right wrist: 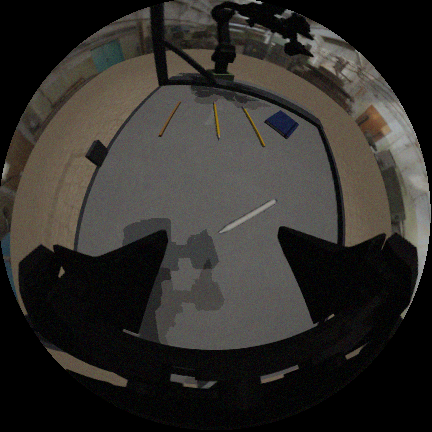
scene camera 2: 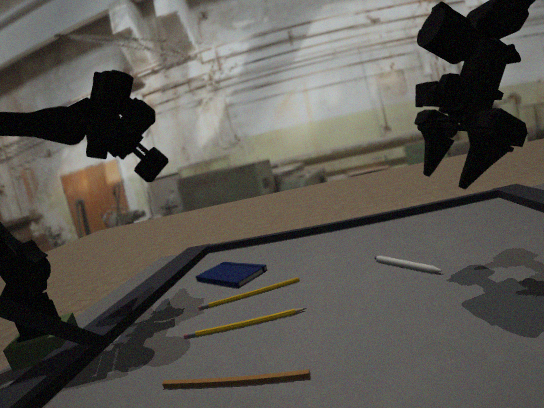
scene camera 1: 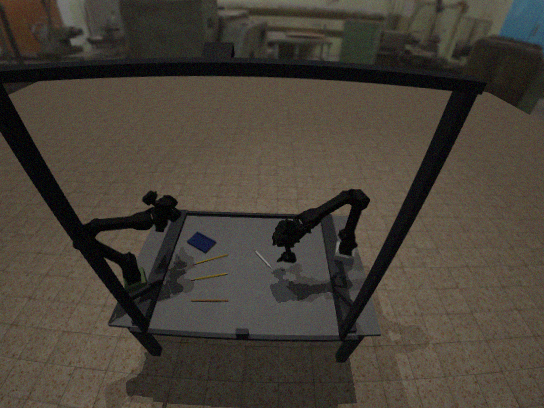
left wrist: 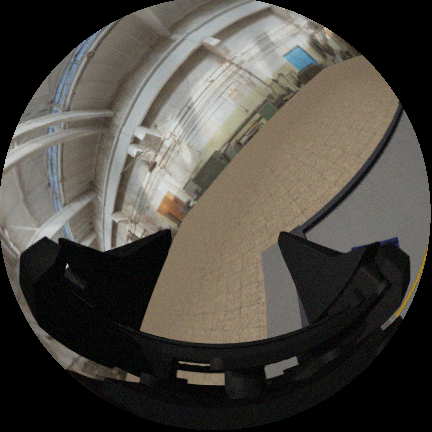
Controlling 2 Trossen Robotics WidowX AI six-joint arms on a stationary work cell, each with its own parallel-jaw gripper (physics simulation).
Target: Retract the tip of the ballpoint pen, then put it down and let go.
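Places are measured from the left arm's base along level axes (x ahead, y left, z up), in millimetres.
Pixels of known places: left gripper, between the fingertips: (scene camera 2: 138,148) (left wrist: 226,236); right gripper, between the fingertips: (right wrist: 223,234) (scene camera 2: 442,181) (scene camera 1: 275,253); left arm's base, origin of its link: (right wrist: 219,71) (scene camera 1: 133,278); right arm's base, origin of its link: (scene camera 1: 345,250).
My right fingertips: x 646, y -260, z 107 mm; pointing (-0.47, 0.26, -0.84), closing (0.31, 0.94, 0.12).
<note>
Ahead of a thing's pixels: the offset from my right fingertips to its top centre. Level surfaces: height alone.
The white ballpoint pen @[14 mm back, 89 mm left, 134 mm down] (scene camera 1: 263,259) (scene camera 2: 408,264) (right wrist: 248,216) lies flat on the grey table @[147 mm down] (scene camera 1: 260,310) (scene camera 2: 360,365) (right wrist: 175,175). Its tapered end has a small darker point and lies toward the lower left in the right wrist view; a small dark button shows at the other end. My right gripper (scene camera 1: 278,251) (scene camera 2: 446,181) (right wrist: 223,234) is open and empty, above the table near the pen and not touching it. My left gripper (left wrist: 226,236) is open and empty, raised over the table's left edge. The pen does not show in the left wrist view.
A blue notebook @[265 mm back, 357 mm left, 135 mm down] (scene camera 1: 201,242) (scene camera 2: 230,274) (right wrist: 282,123) lies toward the back left in scene camera 1. Two yellow pencils @[262 mm back, 220 mm left, 140 mm down] (scene camera 1: 211,259) @[300 mm back, 120 mm left, 138 mm down] (scene camera 1: 210,277) and an orange-brown stick @[351 mm back, 2 mm right, 140 mm down] (scene camera 1: 210,301) (scene camera 2: 237,380) lie in front of it. A dark frame (scene camera 1: 240,68) surrounds the table.
</note>
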